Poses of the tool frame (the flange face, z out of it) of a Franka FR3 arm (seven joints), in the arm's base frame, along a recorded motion.
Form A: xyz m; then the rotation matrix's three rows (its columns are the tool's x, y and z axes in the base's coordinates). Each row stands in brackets.
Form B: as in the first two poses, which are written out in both.
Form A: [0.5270 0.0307 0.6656], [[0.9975 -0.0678 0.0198], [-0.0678 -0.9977 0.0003], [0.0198 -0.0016 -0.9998]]
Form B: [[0.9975 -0.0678 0.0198 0.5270], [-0.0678 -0.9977 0.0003 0.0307], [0.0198 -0.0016 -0.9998 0.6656], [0 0 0 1]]
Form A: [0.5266 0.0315 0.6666], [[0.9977 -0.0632 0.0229], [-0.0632 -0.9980 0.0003], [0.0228 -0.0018 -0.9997]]
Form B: [[0.9977 -0.0632 0.0229 0.5266], [-0.0632 -0.9980 0.0003 0.0315], [0.0228 -0.0018 -0.9997 0.6666], [0 0 0 1]]
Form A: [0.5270 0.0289 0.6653], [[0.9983 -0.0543 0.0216], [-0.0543 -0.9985 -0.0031], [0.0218 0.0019 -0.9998]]
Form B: [[0.9983 -0.0543 0.0216 0.5270], [-0.0543 -0.9985 -0.0031 0.0289], [0.0218 0.0019 -0.9998 0.6653], [0 0 0 1]]
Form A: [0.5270 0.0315 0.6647], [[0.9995 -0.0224 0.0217], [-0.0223 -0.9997 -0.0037], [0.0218 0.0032 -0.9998]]
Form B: [[0.9995 -0.0224 0.0217 0.5270], [-0.0223 -0.9997 -0.0037 0.0315], [0.0218 0.0032 -0.9998 0.6647], [0 0 0 1]]
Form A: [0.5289 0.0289 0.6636], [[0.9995 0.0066 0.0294], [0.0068 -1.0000 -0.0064], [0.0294 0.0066 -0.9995]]
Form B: [[0.9995 0.0066 0.0294 0.5289], [0.0068 -1.0000 -0.0064 0.0289], [0.0294 0.0066 -0.9995 0.6636], [0 0 0 1]]
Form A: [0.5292 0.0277 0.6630], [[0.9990 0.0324 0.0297], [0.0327 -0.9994 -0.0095], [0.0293 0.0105 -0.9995]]
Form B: [[0.9990 0.0324 0.0297 0.5292], [0.0327 -0.9994 -0.0095 0.0277], [0.0293 0.0105 -0.9995 0.6630], [0 0 0 1]]
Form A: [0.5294 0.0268 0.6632], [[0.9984 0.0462 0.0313], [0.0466 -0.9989 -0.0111], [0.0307 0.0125 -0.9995]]
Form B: [[0.9984 0.0462 0.0313 0.5294], [0.0466 -0.9989 -0.0111 0.0268], [0.0307 0.0125 -0.9995 0.6632], [0 0 0 1]]
